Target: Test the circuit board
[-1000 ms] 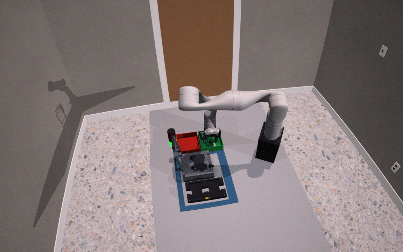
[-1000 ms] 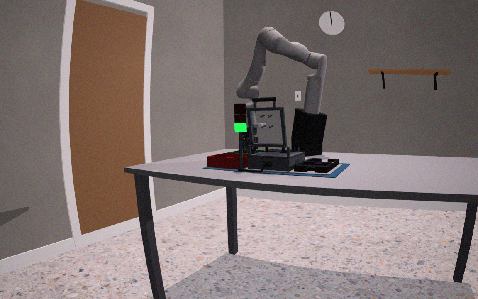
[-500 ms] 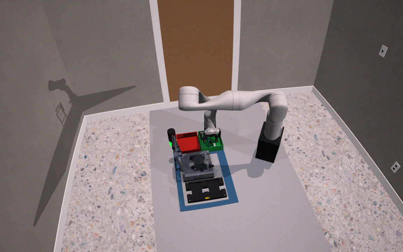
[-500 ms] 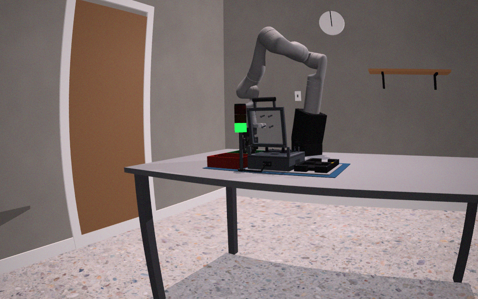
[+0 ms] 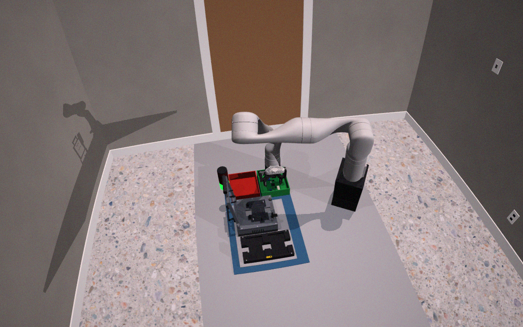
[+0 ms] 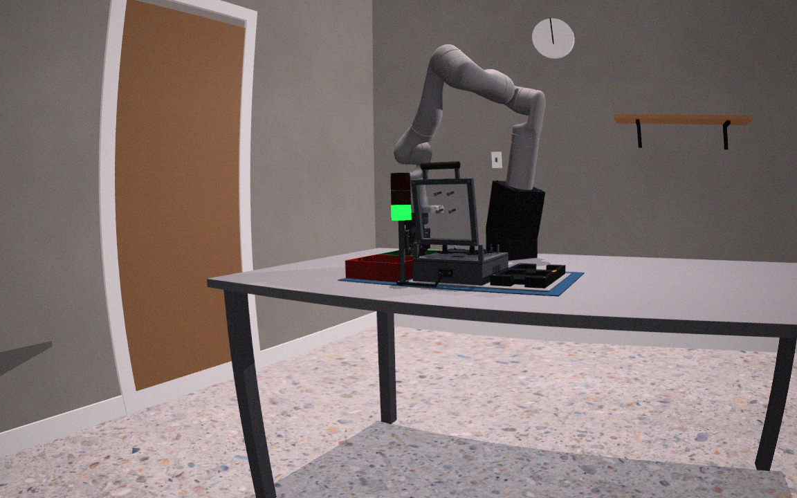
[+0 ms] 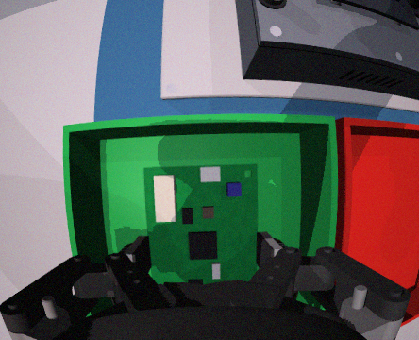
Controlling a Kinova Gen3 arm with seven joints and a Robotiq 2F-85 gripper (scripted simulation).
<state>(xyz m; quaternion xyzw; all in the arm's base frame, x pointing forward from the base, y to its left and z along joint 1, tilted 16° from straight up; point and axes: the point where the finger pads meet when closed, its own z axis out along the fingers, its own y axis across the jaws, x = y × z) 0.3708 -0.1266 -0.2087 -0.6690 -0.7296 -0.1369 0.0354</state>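
Now: the green bin right at my hand. Round my hand: red bin: 150 mm ahead, 20 mm to the left; then latch hook: 20 mm ahead, 260 mm to the left, 70 mm above; then green circuit board: 10 mm below.
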